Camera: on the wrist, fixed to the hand. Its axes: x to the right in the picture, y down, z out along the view.
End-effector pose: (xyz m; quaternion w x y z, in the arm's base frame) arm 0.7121 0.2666 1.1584 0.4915 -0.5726 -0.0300 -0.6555
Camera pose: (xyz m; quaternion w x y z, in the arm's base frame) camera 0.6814 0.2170 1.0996 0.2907 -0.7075 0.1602 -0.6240
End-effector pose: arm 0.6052 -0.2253 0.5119 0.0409 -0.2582 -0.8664 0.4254
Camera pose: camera 0.6580 -0.1654 0.5337 0.0549 0.2475 0.9563 -0.1456
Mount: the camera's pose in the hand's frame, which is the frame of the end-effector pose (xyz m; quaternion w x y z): -0.0199 0.0355 -0.0721 0.9522 -0.3050 -0.0190 -0.0032
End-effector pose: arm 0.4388 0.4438 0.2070 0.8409 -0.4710 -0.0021 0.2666
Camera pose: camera 0.4242 0.3925 0.1437 0.6578 -0.6998 -0.1008 0.2595
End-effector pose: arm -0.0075 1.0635 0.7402 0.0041 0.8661 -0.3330 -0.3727
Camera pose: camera 0.0089 1.0300 0.8141 0.2605 0.8174 -0.2007 -0.4729
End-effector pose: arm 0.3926 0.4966 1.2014 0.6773 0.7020 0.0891 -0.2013
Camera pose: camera 0.4004 0.5683 1.2420 0.8600 0.4577 0.1356 -0.1800
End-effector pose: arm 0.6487 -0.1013 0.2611 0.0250 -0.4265 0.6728 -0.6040
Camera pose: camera 0.6025 -0.0355 0.2413 0.0954 0.4273 -0.8230 0.3619
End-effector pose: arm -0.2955 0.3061 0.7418 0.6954 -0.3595 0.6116 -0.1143
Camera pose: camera -0.3772 0.3174 0.7349 0.5638 -0.5585 0.6029 0.0823
